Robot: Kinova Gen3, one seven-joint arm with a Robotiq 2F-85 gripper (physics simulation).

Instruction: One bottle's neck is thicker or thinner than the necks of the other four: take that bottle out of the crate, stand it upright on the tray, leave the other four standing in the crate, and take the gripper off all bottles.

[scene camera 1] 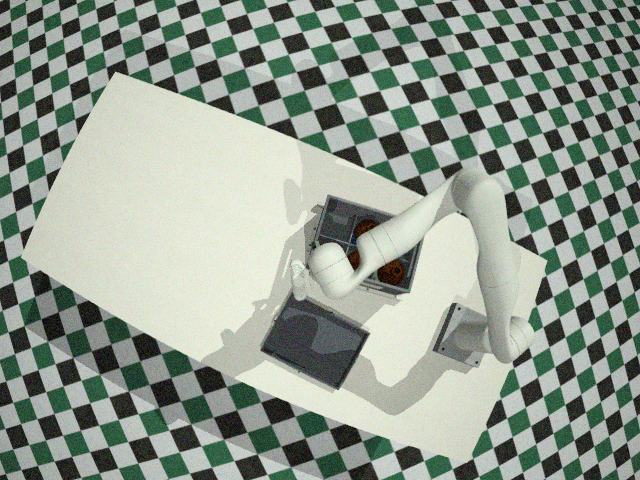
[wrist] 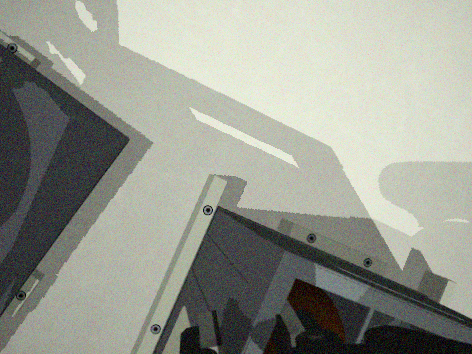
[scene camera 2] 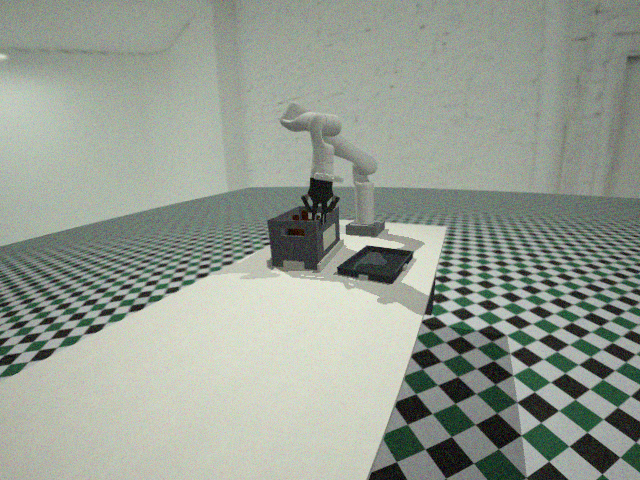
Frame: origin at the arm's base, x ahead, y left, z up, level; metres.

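Seen in the pictures: gripper, fingertip midpoint: (wrist: 245, 330) (scene camera 2: 318, 224); arm's base, link origin: (scene camera 1: 467, 334) (scene camera 2: 365, 223).
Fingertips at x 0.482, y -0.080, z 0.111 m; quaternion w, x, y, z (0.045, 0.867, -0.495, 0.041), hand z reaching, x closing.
Pixels of each thing's middle, then the offset from my fingertips to it. "pt": a spot on its surface instead. Level surfaces: height alone.
- dark crate, body centre: (scene camera 1: 364, 248) (scene camera 2: 307, 234) dx -0.104, dy -0.085, dz -0.068 m
- third bottle, body centre: (scene camera 1: 358, 264) dx -0.100, dy -0.041, dz -0.070 m
- brown bottle, body centre: (wrist: 271, 332) dx -0.017, dy -0.040, dz -0.070 m
- crate's outer rail, surface spot: (wrist: 182, 265) pt dx -0.009, dy +0.012, dz -0.126 m
- pale table, surface height: dz -0.156 m
The dark crate (scene camera 1: 336, 219) (scene camera 2: 289, 250) (wrist: 227, 265) is divided into compartments. Brown bottles stand inside: one bottle (scene camera 1: 366, 228) near the far side, another bottle (scene camera 1: 391, 272) near the right corner, and part of a third bottle (scene camera 1: 354, 259) beside the wrist. In the wrist view a brown bottle (wrist: 315, 302) partly shows. My gripper (scene camera 2: 318, 219) points down at the crate's top, its fingers drawn close around a bottle's neck; the contact is mostly hidden. The neck widths cannot be compared here. The dark tray (scene camera 1: 336, 356) (scene camera 2: 372, 262) (wrist: 75, 135) lies beside the crate and bears no bottle.
The arm (scene camera 1: 408, 222) (scene camera 2: 354, 150) reaches over the crate from its base plate (scene camera 1: 447, 335) (scene camera 2: 366, 228) and hides part of the crate in scene camera 1. The crate's outer rail (wrist: 182, 265) faces the tray. Both stand on the pale table (scene camera 1: 180, 196) (scene camera 2: 232, 361).
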